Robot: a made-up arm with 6 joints. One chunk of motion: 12 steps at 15 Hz.
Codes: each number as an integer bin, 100 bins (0 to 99) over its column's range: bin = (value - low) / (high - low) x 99, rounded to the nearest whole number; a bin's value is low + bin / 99 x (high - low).
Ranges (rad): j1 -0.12..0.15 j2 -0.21..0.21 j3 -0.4..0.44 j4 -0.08..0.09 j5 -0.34..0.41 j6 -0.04..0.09
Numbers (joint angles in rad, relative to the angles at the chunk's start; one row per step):
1: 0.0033 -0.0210 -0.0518 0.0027 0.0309 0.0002
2: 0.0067 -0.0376 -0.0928 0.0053 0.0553 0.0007
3: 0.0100 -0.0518 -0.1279 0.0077 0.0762 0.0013
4: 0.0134 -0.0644 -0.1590 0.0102 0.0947 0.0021
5: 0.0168 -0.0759 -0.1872 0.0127 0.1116 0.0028
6: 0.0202 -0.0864 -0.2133 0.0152 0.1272 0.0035
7: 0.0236 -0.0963 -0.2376 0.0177 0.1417 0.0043
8: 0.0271 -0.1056 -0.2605 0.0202 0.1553 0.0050
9: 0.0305 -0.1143 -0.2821 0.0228 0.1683 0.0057
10: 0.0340 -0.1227 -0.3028 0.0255 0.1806 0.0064
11: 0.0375 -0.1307 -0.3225 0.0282 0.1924 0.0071
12: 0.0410 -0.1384 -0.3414 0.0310 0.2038 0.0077
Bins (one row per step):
1: 45 45 41 48 49 31
2: 46 41 36 50 52 31
3: 48 37 32 51 55 31
4: 49 34 28 53 57 32
5: 50 32 25 54 60 33
6: 51 29 22 55 62 33
7: 53 27 19 57 64 34
8: 54 25 16 58 65 34
9: 55 23 14 60 67 35
10: 56 21 11 61 69 35
11: 58 19 9 63 70 36
12: 59 17 7 65 72 36

